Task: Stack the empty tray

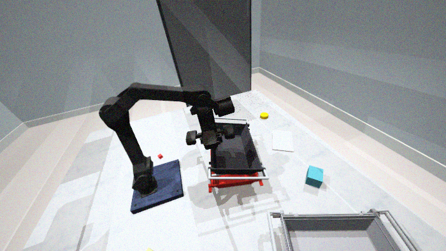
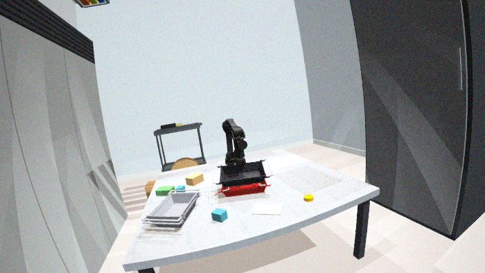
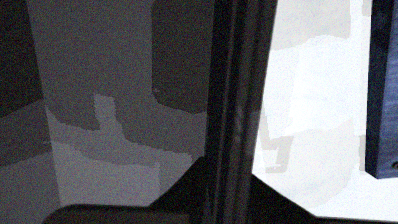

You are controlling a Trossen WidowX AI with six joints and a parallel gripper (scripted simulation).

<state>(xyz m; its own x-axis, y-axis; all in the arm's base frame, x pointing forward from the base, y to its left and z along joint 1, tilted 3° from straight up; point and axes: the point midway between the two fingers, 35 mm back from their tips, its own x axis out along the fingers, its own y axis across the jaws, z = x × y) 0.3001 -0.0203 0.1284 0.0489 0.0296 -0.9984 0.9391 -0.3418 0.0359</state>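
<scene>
Right now my gripper tip is 80 mm short of the black tray, 30 mm to the left of it and 10 mm below it. The rest, counted from my gripper tip: yellow disc 420 mm ahead, 200 mm to the left, 100 mm below; then cream sheet 370 mm ahead, 20 mm to the right, 110 mm below.
</scene>
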